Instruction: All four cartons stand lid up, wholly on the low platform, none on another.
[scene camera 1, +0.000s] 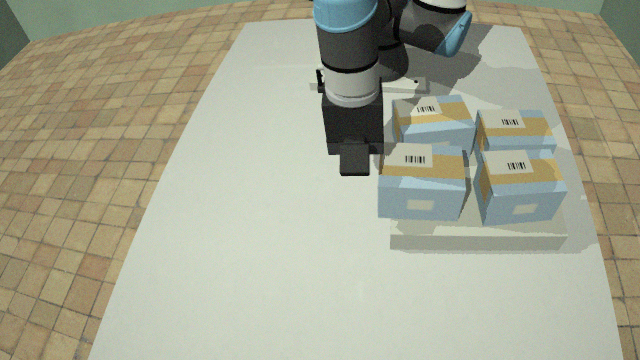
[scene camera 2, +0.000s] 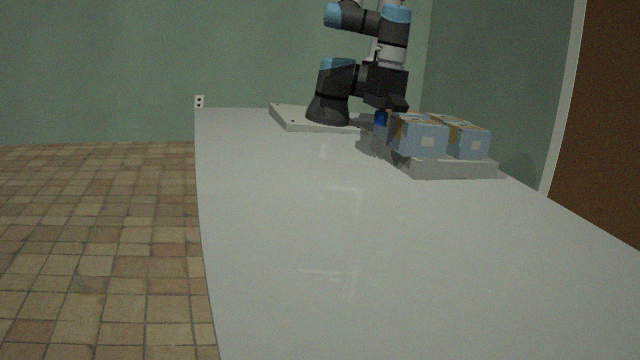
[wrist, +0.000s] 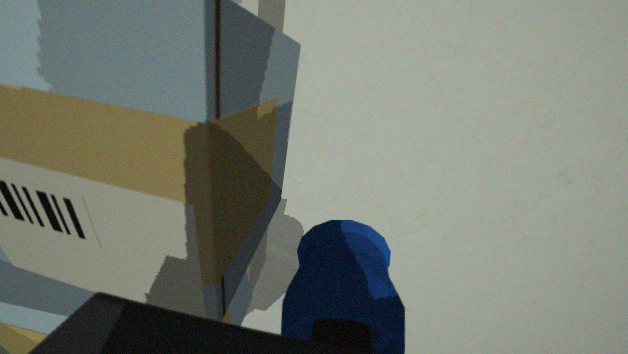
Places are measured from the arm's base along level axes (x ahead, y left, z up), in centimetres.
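Where they show: hand, tool point: (scene camera 2: 379, 124) (wrist: 342, 258); arm's base, link origin: (scene camera 2: 326, 119).
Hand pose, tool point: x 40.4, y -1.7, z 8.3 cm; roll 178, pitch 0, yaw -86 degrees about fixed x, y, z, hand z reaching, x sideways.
Observation:
Each offset is from my tool point to the top centre of the thing. Level surfaces: height alone.
Four light blue cartons with tan tape and barcode labels on their tops stand side by side on the low platform @(dx -1.9, dy +21.9, dz -5.9 cm) (scene camera 1: 477, 243) (scene camera 2: 455, 169). The front left carton @(dx +2.7, dy +10.6, dz +2.5 cm) (scene camera 1: 422, 197) (scene camera 2: 417, 140) (wrist: 125, 65) reaches a little past the platform's left edge. The front right carton @(dx +2.8, dy +28.0, dz +2.5 cm) (scene camera 1: 522, 202) (scene camera 2: 472, 142) stands apart from it. The back left carton @(dx -9.8, dy +13.0, dz +2.5 cm) (scene camera 1: 437, 132) is slightly turned; the back right carton @(dx -7.7, dy +28.7, dz +2.5 cm) (scene camera 1: 517, 140) is partly hidden. My gripper, a blue suction cup (scene camera 2: 380, 118) (wrist: 344, 245), is open and holds nothing, low beside the cartons' left side. Scene camera 1 hides the cup.
The black gripper housing (scene camera 1: 354, 125) (scene camera 2: 390, 82) stands close to the left cartons. The arm's base plate (scene camera 1: 405, 85) (scene camera 2: 295, 124) lies behind on the white table @(dz -10.7 cm) (scene camera 1: 250, 260) (scene camera 2: 350, 250). The platform is near the table's right edge.

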